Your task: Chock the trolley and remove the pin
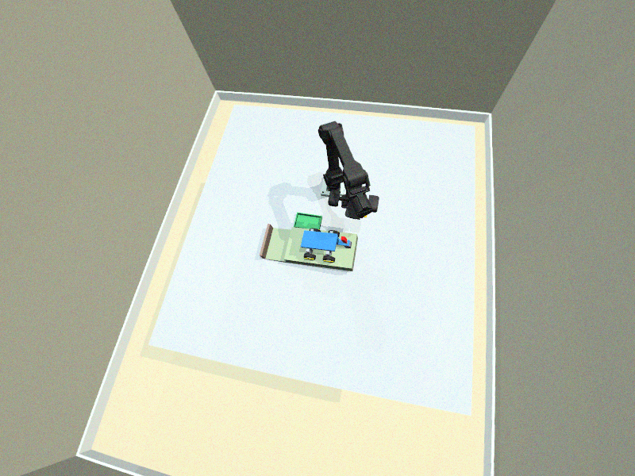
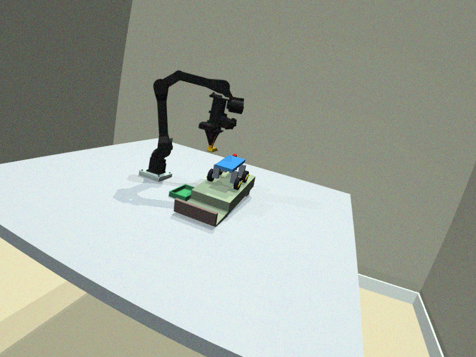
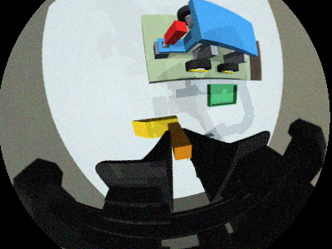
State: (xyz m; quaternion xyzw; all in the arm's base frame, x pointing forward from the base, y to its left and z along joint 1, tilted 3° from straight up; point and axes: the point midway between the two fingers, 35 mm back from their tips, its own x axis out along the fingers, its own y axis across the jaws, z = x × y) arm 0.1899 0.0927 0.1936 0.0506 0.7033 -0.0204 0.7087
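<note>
Right now the red-headed stop pin is 12 cm ahead of my gripper tip, 4 cm below it and 2 cm to the right of it. From my gripper tip the other things lie so: blue-topped trolley 13 cm ahead, 12 cm to the right, 6 cm below; then yellow chock 2 cm to the left, 1 cm below; then green ramp 13 cm to the right, 13 cm below, 13 cm ahead.
</note>
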